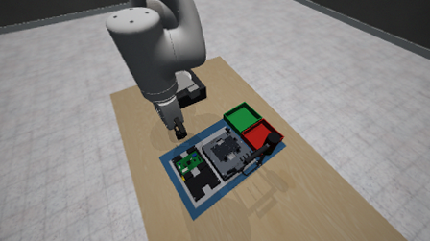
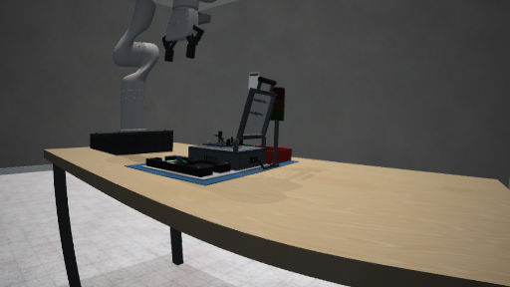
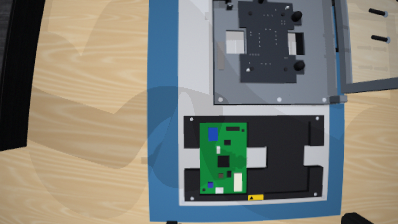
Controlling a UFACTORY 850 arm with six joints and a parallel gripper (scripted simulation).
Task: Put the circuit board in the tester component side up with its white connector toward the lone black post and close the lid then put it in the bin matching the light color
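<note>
Right now the green circuit board is 310 mm below my hand. Also, from my hand: green bin (110 mm behind, 350 mm to the left, 320 mm below); then red bin (30 mm ahead, 380 mm to the left, 320 mm below); then tester lid (150 mm ahead, 200 mm to the left, 150 mm below).
</note>
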